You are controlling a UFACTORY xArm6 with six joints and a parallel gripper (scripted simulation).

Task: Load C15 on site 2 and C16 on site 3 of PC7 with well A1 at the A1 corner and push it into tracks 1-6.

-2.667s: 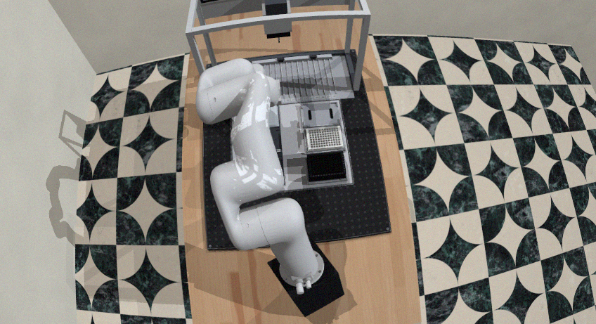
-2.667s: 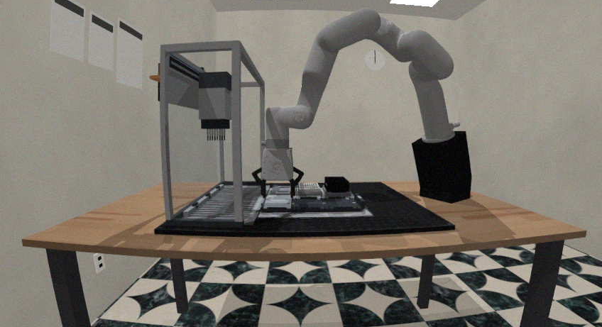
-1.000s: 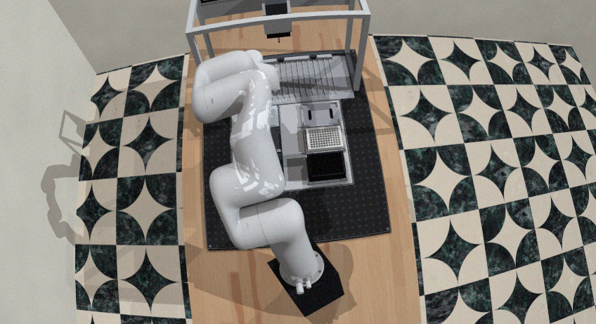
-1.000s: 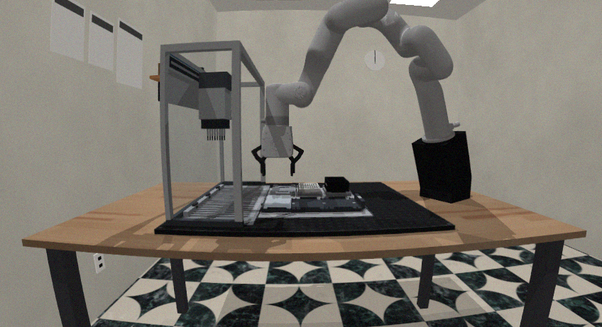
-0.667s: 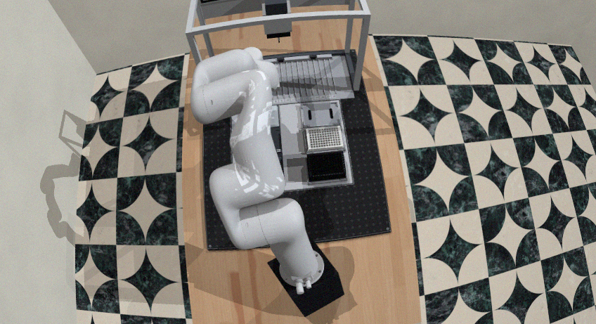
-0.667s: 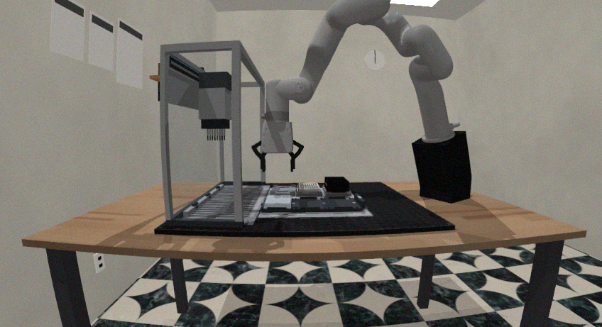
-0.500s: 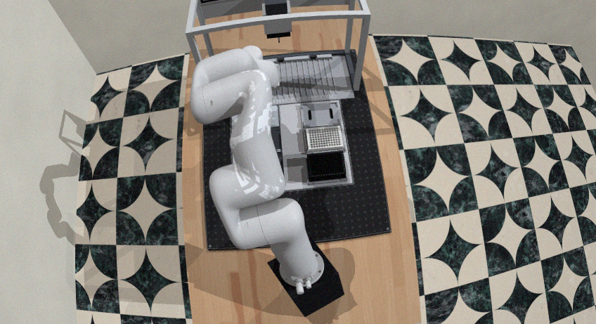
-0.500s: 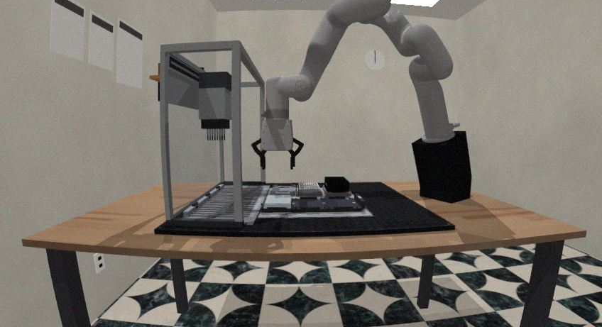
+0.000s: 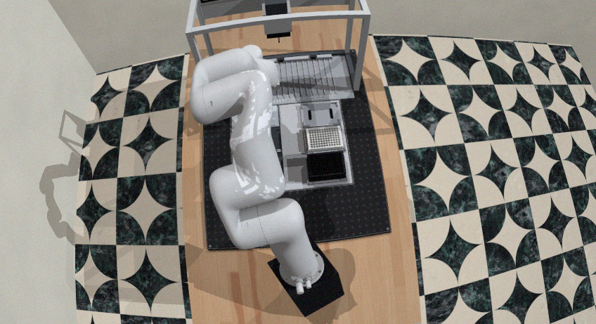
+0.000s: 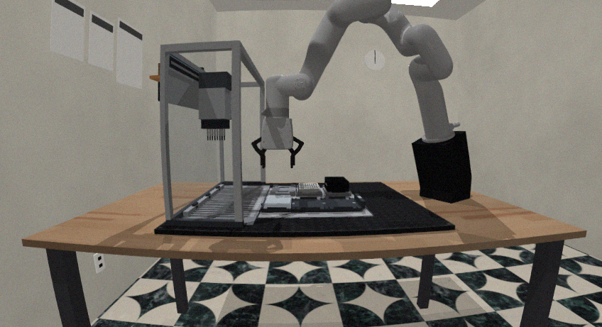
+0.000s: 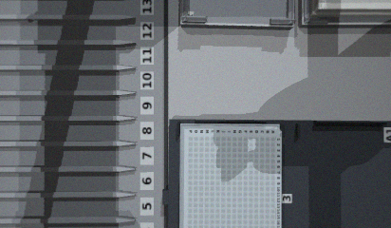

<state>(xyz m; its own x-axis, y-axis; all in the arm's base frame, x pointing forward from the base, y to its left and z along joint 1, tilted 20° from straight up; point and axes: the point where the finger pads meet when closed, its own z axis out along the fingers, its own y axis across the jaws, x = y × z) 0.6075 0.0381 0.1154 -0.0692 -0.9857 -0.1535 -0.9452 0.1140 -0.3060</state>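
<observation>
Now: hand 210 mm to the left of the 96-well plate C15, 130 mm past it and 120 mm above it. The rest, counted from my hand: grey apron: 140 mm below, 120 mm behind, 80 mm to the right; frame post: 180 mm to the left, 110 mm above, 100 mm ahead; plate carrier PC7: 120 mm below, 110 mm behind, 10 mm to the left.
</observation>
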